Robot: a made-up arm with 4 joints.
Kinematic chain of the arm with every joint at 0, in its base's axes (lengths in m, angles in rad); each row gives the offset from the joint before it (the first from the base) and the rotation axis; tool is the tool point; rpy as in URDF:
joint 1: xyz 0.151 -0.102 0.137 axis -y
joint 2: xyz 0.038 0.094 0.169 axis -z
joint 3: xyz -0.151 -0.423 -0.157 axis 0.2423 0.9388 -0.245
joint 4: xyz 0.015 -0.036 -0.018 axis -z
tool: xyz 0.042 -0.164 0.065 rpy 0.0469 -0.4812 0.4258
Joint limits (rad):
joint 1: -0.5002..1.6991
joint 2: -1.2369..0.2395
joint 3: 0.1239..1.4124
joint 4: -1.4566..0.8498
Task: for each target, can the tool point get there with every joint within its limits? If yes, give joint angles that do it. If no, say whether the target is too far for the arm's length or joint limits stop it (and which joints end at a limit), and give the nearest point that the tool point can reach.
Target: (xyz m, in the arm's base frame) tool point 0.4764 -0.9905 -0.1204
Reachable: no: too far | nearest point 0.3783 -0.6230 -0.0106 | short by 0.396 m
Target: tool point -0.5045 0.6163 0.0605
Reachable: no: too far | nearest point 0.0544 -0.1196 0.5962 | short by 1.068 m
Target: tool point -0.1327 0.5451 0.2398
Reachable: no: joint limits stop it (at a limit: joint 1, joint 2, joint 3, joint 4) | nearest point 0.0544 -0.1196 0.5962 | short by 0.777 m
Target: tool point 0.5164 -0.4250 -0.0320
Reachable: yes | joints -0.0866 -0.8175 1.1922 -1.0281
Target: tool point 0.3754 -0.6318 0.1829
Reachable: yes | joints 0.2295 -0.5308 0.9034 0.1248
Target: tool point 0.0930 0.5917 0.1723
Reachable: no: joint limits stop it (at a limit: joint 1, joint 2, joint 3, joint 4) | nearest point 0.0544 -0.1196 0.5962 | short by 0.829 m
